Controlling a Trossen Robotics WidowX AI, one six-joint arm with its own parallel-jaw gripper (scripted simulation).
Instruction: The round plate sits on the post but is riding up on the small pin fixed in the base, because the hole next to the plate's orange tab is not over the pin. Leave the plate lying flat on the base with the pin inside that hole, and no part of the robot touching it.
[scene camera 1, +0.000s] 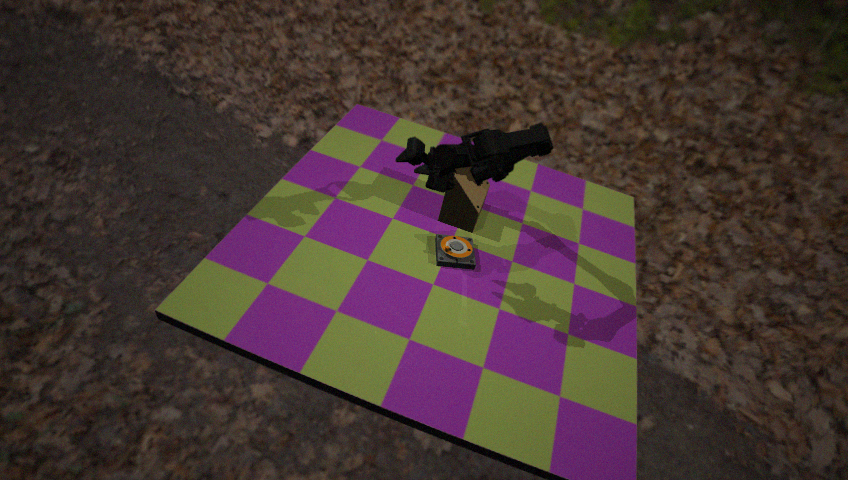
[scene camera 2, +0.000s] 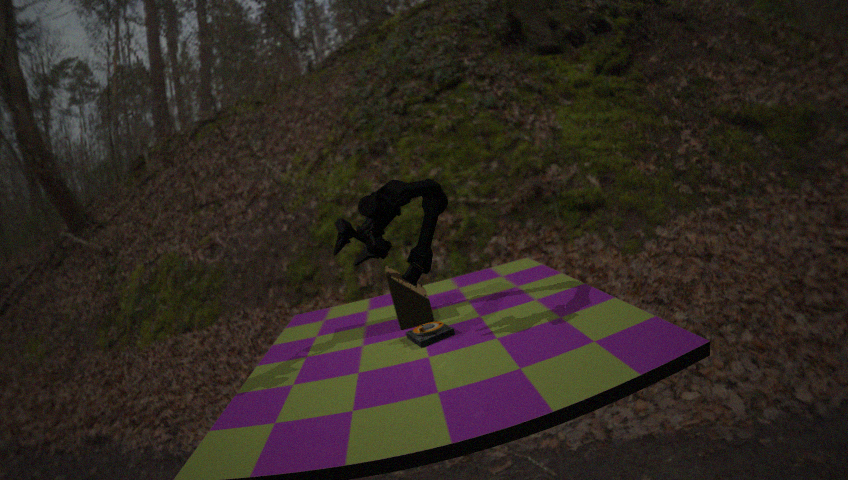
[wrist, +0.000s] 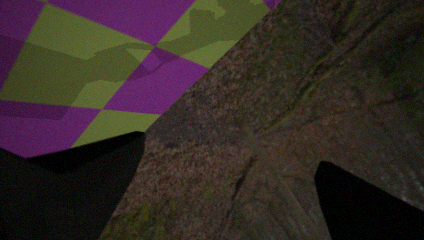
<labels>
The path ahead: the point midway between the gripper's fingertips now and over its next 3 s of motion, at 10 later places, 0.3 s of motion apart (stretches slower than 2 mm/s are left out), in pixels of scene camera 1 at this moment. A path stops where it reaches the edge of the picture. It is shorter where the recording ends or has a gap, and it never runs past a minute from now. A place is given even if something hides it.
My gripper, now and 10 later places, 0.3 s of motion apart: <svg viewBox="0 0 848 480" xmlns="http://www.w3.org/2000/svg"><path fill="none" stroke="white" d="M405 165L413 196L433 227L443 235L443 240L443 245L444 248L446 250L448 252L450 253L453 254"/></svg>
</labels>
